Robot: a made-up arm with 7 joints. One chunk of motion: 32 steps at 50 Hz.
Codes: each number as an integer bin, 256 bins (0 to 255) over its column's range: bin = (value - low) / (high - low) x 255, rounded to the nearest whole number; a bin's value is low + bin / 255 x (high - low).
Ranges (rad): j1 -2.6..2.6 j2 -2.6..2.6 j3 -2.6..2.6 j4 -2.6..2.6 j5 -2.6..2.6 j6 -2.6..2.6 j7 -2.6..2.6
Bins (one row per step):
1: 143 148 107 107 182 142 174
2: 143 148 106 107 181 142 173
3: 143 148 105 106 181 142 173
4: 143 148 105 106 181 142 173
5: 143 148 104 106 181 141 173
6: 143 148 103 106 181 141 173
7: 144 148 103 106 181 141 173
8: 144 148 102 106 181 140 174
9: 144 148 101 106 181 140 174
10: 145 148 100 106 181 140 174
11: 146 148 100 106 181 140 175
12: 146 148 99 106 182 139 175
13: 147 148 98 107 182 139 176
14: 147 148 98 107 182 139 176
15: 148 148 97 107 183 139 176
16: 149 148 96 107 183 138 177
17: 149 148 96 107 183 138 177
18: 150 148 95 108 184 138 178
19: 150 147 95 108 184 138 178
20: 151 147 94 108 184 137 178
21: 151 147 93 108 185 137 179
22: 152 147 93 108 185 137 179
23: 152 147 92 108 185 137 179
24: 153 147 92 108 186 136 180
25: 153 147 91 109 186 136 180
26: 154 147 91 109 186 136 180
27: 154 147 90 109 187 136 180
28: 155 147 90 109 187 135 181
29: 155 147 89 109 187 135 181
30: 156 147 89 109 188 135 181
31: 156 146 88 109 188 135 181
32: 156 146 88 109 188 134 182
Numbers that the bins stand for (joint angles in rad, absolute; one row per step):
1: 0.3161 0.4180 -0.4180 -0.4180 1.1114 0.2957 0.9482
2: 0.3161 0.4180 -0.4384 -0.4180 1.0910 0.2957 0.9278
3: 0.3161 0.4180 -0.4588 -0.4384 1.0910 0.2957 0.9278
4: 0.3161 0.4180 -0.4588 -0.4384 1.0910 0.2957 0.9278
5: 0.3161 0.4180 -0.4792 -0.4384 1.0910 0.2753 0.9278
6: 0.3161 0.4180 -0.4996 -0.4384 1.0910 0.2753 0.9278
7: 0.3365 0.4180 -0.4996 -0.4384 1.0910 0.2753 0.9278
8: 0.3365 0.4180 -0.5200 -0.4384 1.0910 0.2549 0.9482
9: 0.3365 0.4180 -0.5404 -0.4384 1.0910 0.2549 0.9482
10: 0.3569 0.4180 -0.5608 -0.4384 1.0910 0.2549 0.9482
11: 0.3773 0.4180 -0.5608 -0.4384 1.0910 0.2549 0.9686
12: 0.3773 0.4180 -0.5812 -0.4384 1.1114 0.2345 0.9686
13: 0.3976 0.4180 -0.6016 -0.4180 1.1114 0.2345 0.9890
14: 0.3976 0.4180 -0.6016 -0.4180 1.1114 0.2345 0.9890
15: 0.4180 0.4180 -0.6220 -0.4180 1.1318 0.2345 0.9890
16: 0.4384 0.4180 -0.6424 -0.4180 1.1318 0.2141 1.0094
17: 0.4384 0.4180 -0.6424 -0.4180 1.1318 0.2141 1.0094
18: 0.4588 0.4180 -0.6627 -0.3976 1.1522 0.2141 1.0298
19: 0.4588 0.3976 -0.6627 -0.3976 1.1522 0.2141 1.0298
20: 0.4792 0.3976 -0.6831 -0.3976 1.1522 0.1937 1.0298
21: 0.4792 0.3976 -0.7035 -0.3976 1.1725 0.1937 1.0502
22: 0.4996 0.3976 -0.7035 -0.3976 1.1725 0.1937 1.0502
23: 0.4996 0.3976 -0.7239 -0.3976 1.1725 0.1937 1.0502
24: 0.5200 0.3976 -0.7239 -0.3976 1.1929 0.1733 1.0706
25: 0.5200 0.3976 -0.7443 -0.3773 1.1929 0.1733 1.0706
26: 0.5404 0.3976 -0.7443 -0.3773 1.1929 0.1733 1.0706
27: 0.5404 0.3976 -0.7647 -0.3773 1.2133 0.1733 1.0706
28: 0.5608 0.3976 -0.7647 -0.3773 1.2133 0.1529 1.0910
29: 0.5608 0.3976 -0.7851 -0.3773 1.2133 0.1529 1.0910
30: 0.5812 0.3976 -0.7851 -0.3773 1.2337 0.1529 1.0910
31: 0.5812 0.3773 -0.8055 -0.3773 1.2337 0.1529 1.0910
32: 0.5812 0.3773 -0.8055 -0.3773 1.2337 0.1325 1.1114

